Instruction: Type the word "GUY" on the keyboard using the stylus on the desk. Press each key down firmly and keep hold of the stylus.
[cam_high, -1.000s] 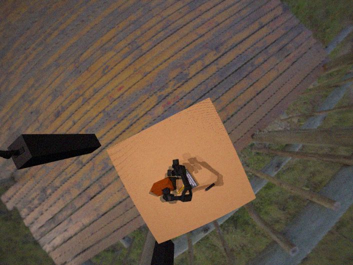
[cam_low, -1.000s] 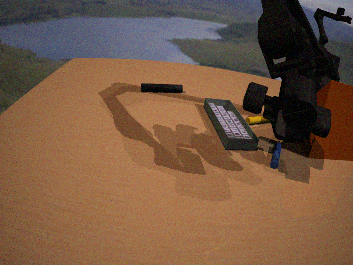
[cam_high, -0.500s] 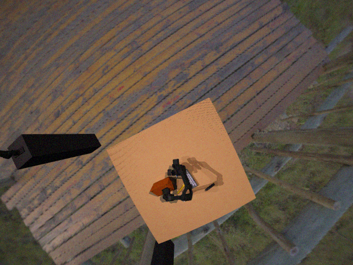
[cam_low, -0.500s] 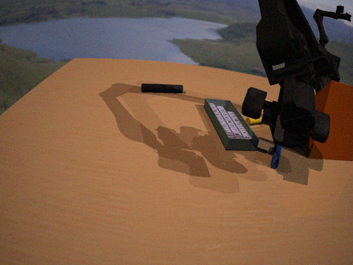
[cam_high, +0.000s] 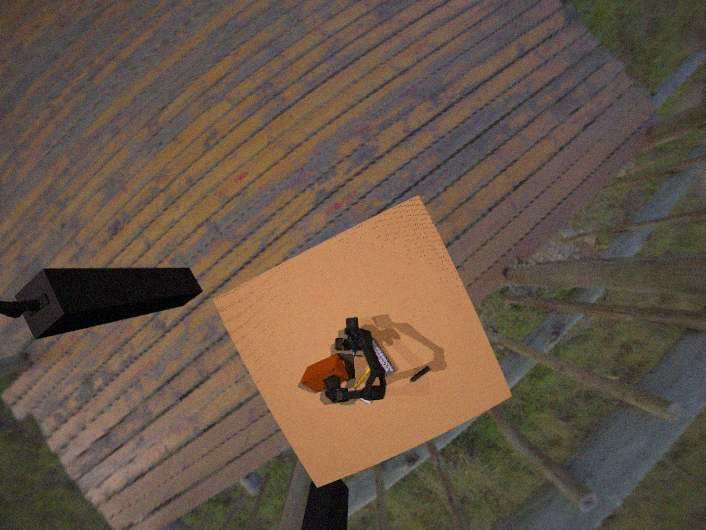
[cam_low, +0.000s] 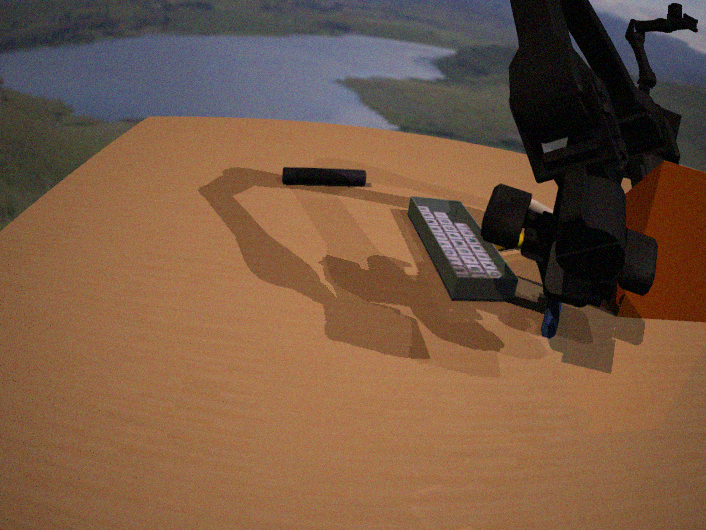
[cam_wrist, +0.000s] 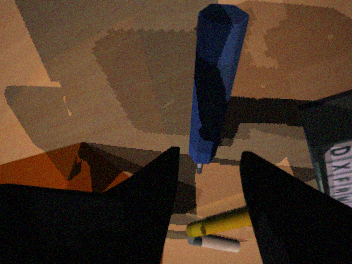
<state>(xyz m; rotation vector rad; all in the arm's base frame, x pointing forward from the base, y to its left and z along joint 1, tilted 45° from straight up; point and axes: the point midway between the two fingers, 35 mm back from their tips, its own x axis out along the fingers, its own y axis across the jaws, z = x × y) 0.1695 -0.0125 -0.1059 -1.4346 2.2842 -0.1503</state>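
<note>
My gripper tip is now 1 cm past the blue stylus, 1 cm to the left of it and 2 cm above it. From my gripper tip the other things lie so: yellow cylinder 5 cm behind, 17 cm to the right, 2 cm below; then black cylinder 22 cm ahead, 34 cm to the right, 2 cm below.
</note>
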